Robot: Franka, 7 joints.
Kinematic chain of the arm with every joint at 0, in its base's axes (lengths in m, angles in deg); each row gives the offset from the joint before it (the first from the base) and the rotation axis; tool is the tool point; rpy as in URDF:
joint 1: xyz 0 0 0.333 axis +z
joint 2: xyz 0 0 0 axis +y
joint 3: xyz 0 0 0.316 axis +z
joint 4: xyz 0.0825 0 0 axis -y
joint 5: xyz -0.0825 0 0.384 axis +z
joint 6: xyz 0 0 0 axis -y
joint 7: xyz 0.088 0 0 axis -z
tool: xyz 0 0 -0.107 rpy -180 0 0
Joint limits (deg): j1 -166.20..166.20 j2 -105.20..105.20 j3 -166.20..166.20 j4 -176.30..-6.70 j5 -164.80..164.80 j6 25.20..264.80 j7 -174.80..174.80
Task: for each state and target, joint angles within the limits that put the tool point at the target. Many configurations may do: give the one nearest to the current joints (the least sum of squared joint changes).
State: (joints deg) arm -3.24 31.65 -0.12 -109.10 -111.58 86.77 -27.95
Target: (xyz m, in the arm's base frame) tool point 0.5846 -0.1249 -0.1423
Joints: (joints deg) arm -6.61 82.64 1.60 -79.45 -120.50 103.49 -27.95
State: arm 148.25 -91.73 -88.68 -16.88 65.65 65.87 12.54
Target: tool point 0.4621 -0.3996 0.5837
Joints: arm 132.26 -78.53 -83.82 -6.70 67.62 26.02 12.54
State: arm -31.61 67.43 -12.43 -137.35 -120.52 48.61 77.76
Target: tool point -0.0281 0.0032 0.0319
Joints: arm -35.13 83.91 20.74 -174.75 -121.74 52.42 77.76
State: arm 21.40 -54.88 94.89 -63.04 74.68 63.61 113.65
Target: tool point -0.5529 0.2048 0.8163
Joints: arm 20.48 -34.89 84.83 -48.85 79.66 75.16 113.65
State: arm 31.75 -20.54 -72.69 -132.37 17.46 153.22 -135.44
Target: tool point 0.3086 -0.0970 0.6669
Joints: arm 30.38 -64.78 -31.01 -144.04 16.94 143.63 -135.44
